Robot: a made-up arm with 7 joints.
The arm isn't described. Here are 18 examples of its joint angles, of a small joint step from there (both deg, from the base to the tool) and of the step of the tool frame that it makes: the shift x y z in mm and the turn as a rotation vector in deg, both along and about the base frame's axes.
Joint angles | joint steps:
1: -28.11 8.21 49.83 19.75 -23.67 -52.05 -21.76 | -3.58 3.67 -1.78 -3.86 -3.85 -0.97 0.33
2: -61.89 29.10 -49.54 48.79 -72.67 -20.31 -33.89 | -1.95 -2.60 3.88 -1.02 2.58 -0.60 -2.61
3: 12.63 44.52 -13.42 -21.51 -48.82 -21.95 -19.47 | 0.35 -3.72 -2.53 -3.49 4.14 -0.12 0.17
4: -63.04 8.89 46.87 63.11 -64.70 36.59 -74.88 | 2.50 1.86 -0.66 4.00 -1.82 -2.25 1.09
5: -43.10 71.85 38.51 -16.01 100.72 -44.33 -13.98 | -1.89 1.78 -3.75 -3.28 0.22 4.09 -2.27
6: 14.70 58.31 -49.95 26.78 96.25 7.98 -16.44 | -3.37 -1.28 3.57 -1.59 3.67 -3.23 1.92
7: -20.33 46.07 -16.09 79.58 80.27 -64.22 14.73 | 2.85 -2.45 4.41 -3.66 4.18 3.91 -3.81
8: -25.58 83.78 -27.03 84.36 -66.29 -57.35 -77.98 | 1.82 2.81 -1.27 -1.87 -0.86 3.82 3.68
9: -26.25 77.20 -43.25 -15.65 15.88 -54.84 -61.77 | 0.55 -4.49 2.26 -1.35 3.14 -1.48 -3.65
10: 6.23 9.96 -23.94 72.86 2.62 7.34 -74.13 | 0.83 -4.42 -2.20 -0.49 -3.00 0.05 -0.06
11: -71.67 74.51 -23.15 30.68 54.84 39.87 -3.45 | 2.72 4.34 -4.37 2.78 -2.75 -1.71 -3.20
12: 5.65 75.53 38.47 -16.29 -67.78 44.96 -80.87 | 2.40 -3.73 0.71 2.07 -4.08 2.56 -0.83
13: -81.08 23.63 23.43 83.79 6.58 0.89 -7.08 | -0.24 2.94 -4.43 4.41 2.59 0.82 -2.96
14: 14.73 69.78 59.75 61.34 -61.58 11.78 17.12 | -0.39 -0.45 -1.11 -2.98 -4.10 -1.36 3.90
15: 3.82 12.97 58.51 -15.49 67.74 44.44 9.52 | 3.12 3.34 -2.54 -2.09 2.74 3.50 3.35
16: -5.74 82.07 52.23 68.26 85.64 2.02 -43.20 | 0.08 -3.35 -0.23 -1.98 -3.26 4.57 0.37
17: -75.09 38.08 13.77 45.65 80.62 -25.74 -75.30 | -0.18 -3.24 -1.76 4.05 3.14 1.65 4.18
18: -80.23 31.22 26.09 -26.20 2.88 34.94 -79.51 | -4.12 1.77 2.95 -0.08 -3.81 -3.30 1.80
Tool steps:
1: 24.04 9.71 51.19 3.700 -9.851 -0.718
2: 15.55 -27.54 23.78 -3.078 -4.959 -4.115
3: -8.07 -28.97 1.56 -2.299 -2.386 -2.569
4: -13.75 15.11 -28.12 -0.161 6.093 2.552
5: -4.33 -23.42 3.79 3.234 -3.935 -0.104
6: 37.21 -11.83 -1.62 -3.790 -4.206 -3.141
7: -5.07 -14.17 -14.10 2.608 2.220 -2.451
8: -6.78 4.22 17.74 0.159 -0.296 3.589
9: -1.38 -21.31 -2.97 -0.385 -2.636 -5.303
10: -9.59 -49.41 -3.48 -4.826 0.543 2.761
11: -10.00 25.02 -9.65 -1.316 8.384 4.819
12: -14.19 7.65 -27.94 -8.086 4.794 2.338
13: -10.18 25.58 -4.92 5.619 5.621 -2.474
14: 15.08 -3.74 0.90 1.079 -3.166 1.303
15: 0.34 -0.81 22.39 8.705 3.977 1.174
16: -5.38 0.56 -25.21 0.146 -4.174 1.970
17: 17.59 -21.43 -28.60 0.423 1.536 -0.830
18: -21.69 9.25 25.98 -1.960 -9.109 -1.392
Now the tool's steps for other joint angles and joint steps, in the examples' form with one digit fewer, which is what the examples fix.
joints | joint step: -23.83 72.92 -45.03 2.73 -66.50 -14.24 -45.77 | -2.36 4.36 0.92 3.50 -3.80 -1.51 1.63
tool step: 15.8 33.5 29.6 3.00 -4.20 6.67
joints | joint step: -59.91 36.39 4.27 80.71 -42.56 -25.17 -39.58 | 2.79 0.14 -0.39 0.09 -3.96 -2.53 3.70
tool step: -18.0 6.2 -16.5 -1.60 -0.11 6.59
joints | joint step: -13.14 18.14 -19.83 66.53 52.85 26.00 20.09 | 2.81 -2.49 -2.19 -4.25 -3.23 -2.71 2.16
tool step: -16.2 -31.3 -10.9 -7.08 -2.85 -1.13
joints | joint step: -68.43 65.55 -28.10 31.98 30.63 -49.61 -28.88 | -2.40 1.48 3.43 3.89 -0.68 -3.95 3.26
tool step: -8.1 22.5 29.0 -4.26 -5.59 -0.44
